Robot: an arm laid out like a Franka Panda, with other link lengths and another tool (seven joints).
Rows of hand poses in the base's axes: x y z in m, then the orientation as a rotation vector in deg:
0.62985, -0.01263, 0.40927, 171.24, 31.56, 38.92
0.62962, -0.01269, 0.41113, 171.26, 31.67, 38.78
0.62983, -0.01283, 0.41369, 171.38, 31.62, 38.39
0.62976, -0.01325, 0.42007, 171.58, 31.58, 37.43
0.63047, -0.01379, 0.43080, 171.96, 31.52, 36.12
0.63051, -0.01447, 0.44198, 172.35, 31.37, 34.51
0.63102, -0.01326, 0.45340, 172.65, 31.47, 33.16
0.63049, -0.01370, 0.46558, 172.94, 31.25, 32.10
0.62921, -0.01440, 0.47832, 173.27, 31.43, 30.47
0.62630, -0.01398, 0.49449, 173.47, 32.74, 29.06
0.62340, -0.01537, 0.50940, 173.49, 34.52, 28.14
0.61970, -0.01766, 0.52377, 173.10, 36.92, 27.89
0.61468, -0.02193, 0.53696, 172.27, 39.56, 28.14
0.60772, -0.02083, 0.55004, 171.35, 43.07, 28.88
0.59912, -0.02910, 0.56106, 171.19, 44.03, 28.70
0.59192, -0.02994, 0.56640, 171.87, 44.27, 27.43
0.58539, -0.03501, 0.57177, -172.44, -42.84, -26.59
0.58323, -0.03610, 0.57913, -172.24, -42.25, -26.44
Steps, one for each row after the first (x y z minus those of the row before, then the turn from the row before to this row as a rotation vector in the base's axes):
-0.00023, -0.00006, 0.00186, -0.02, 0.09, 0.07
0.00021, -0.00014, 0.00256, -0.02, 0.26, -0.04
-0.00007, -0.00042, 0.00638, -0.12, 0.62, -0.06
0.00071, -0.00054, 0.01073, -0.06, 0.87, -0.07
0.00004, -0.00068, 0.01118, -0.13, 1.05, -0.14
0.00051, 0.00121, 0.01142, -0.11, 0.88, 0.03
-0.00053, -0.00044, 0.01218, -0.05, 0.70, -0.17
-0.00128, -0.00070, 0.01274, -0.14, 1.06, 0.07
-0.00291, 0.00042, 0.01617, -0.11, 0.94, 0.81
-0.00290, -0.00139, 0.01491, -0.09, 0.62, 1.13
-0.00370, -0.00229, 0.01437, -0.21, 0.14, 1.54
-0.00502, -0.00427, 0.01319, -0.42, -0.27, 1.71
-0.00696, 0.00110, 0.01308, -0.21, -0.52, 2.30
-0.00860, -0.00827, 0.01102, -0.08, 0.11, 0.62
-0.00720, -0.00084, 0.00534, 0.27, 0.97, 0.11
-0.00653, -0.00507, 0.00537, 0.73, 0.75, -0.85
-0.00216, -0.00109, 0.00736, 0.37, 0.16, -0.28

